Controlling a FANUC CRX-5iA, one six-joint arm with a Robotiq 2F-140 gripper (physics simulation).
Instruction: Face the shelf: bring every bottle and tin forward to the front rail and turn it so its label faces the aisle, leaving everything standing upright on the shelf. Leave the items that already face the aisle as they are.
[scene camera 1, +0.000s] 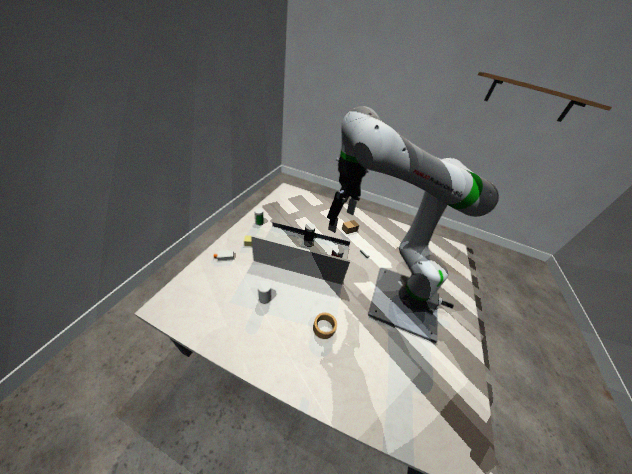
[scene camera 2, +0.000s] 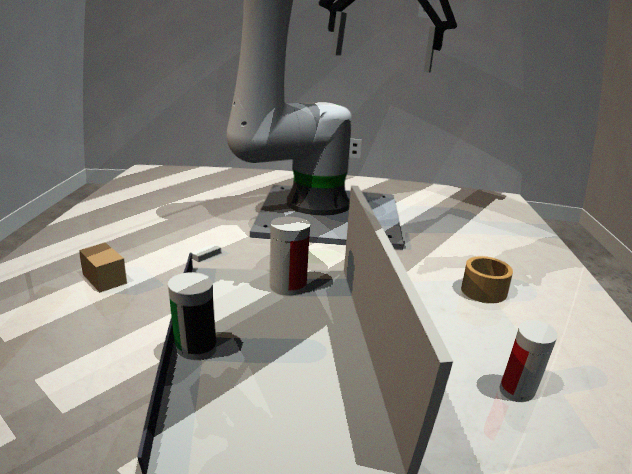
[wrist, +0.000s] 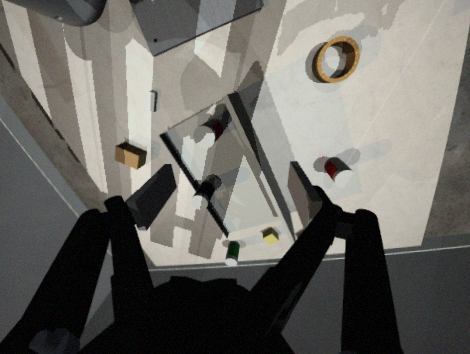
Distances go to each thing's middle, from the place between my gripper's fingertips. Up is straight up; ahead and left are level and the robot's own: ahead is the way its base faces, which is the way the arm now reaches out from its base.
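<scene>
Starting from my hand, the back panel (scene camera 2: 412, 364) is 31 cm below, 2 cm to the left and 16 cm ahead. The shelf (scene camera 1: 293, 238) is likewise 31 cm below my hand, though 11 cm to the right of it and 18 cm ahead of it. And there is the brown ring (scene camera 2: 486, 279), which is well below my hand, a little behind it and a good way to the left of it. Going by their middles, the brown ring is the farthest from my hand of the things named here.
</scene>
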